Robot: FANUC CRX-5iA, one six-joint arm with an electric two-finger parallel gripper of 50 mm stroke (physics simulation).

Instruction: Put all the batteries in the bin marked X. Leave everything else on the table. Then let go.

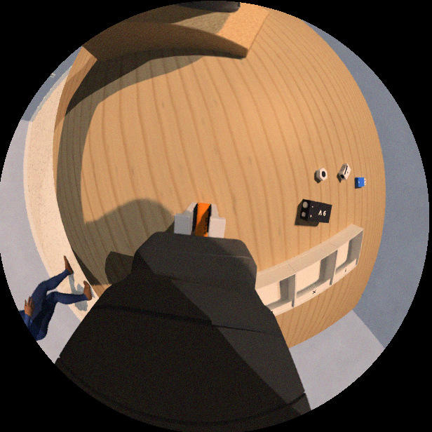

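My gripper (202, 212) is shut on an orange battery (203, 215) with dark lettering, low over the wooden table. A black 9V battery (316, 212) lies to the right, with its two round terminals facing left. A pale tray (310, 257) with three compartments is at the lower right. The middle compartment (309, 277) has the X on its front wall, and no object shows in it. The left compartment is partly hidden by the gripper body.
A white nut (321, 174), a small white block (344, 172) with a dark mark and a small blue piece (360, 182) with a pale end lie beyond the 9V battery. A raised wooden base (215, 32) stands at the top. A person (45, 305) shows at the lower left.
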